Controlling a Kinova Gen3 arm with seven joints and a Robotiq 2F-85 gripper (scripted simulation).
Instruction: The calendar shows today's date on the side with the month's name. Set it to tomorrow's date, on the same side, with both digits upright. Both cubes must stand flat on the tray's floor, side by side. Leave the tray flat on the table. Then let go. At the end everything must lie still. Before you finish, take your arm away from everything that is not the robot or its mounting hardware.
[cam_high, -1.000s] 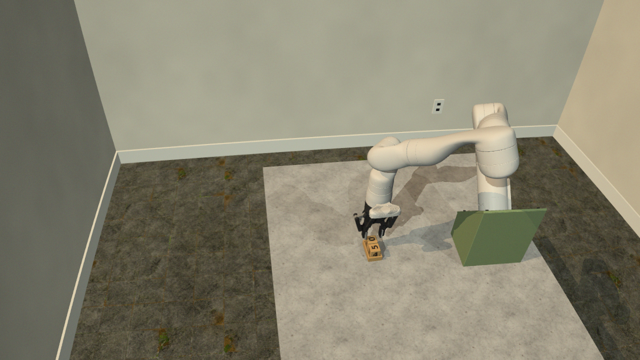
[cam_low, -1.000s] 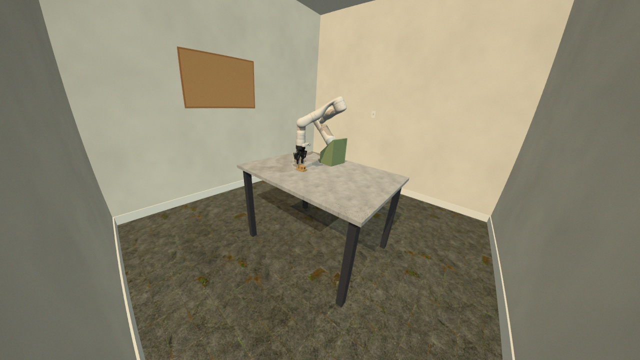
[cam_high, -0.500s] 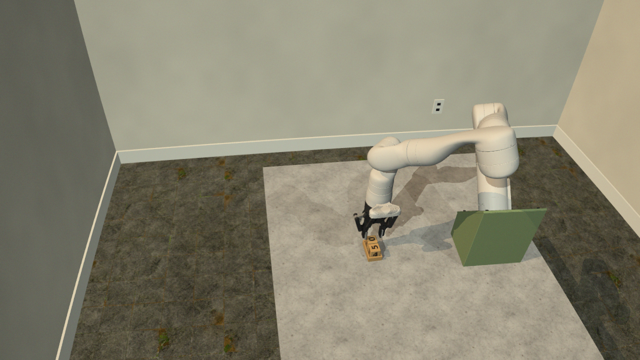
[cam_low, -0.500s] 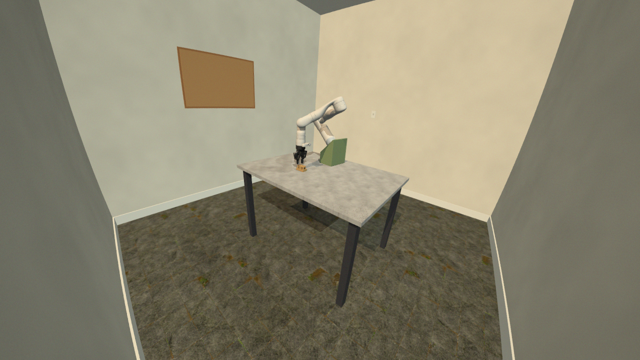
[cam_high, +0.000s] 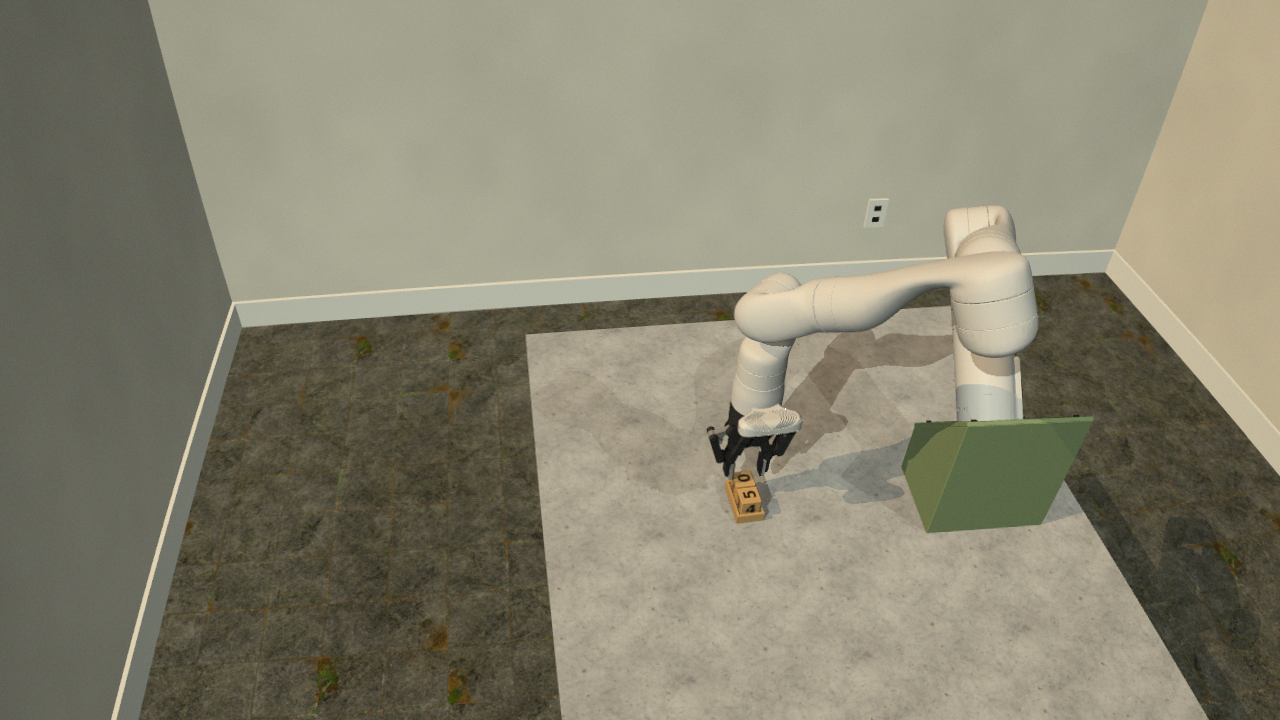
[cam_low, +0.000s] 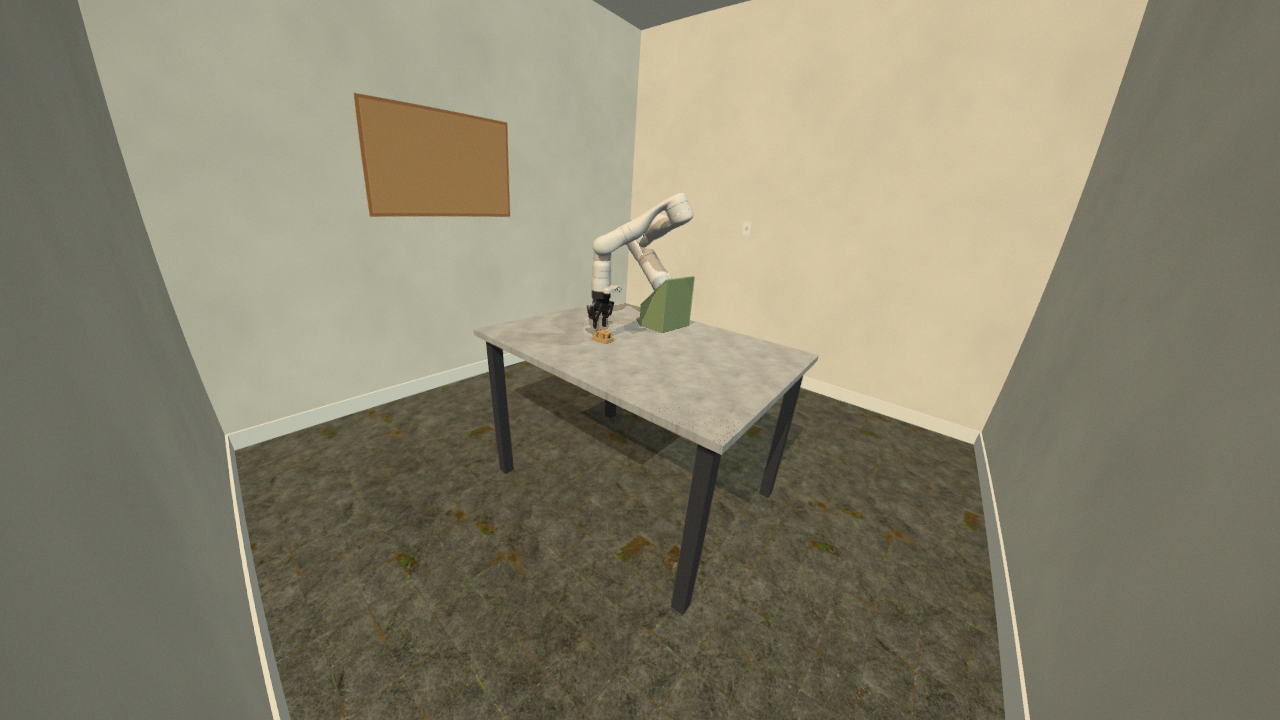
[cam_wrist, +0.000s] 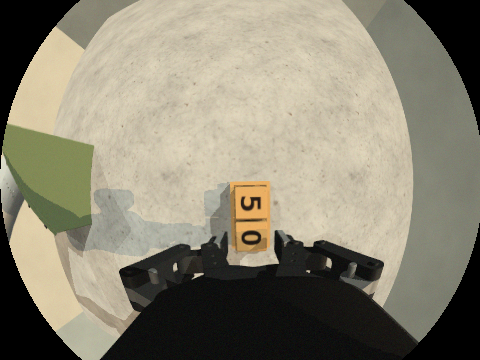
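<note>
Right now the wooden tray is 6 cm below my hand and 2 cm to the left of it.
</note>
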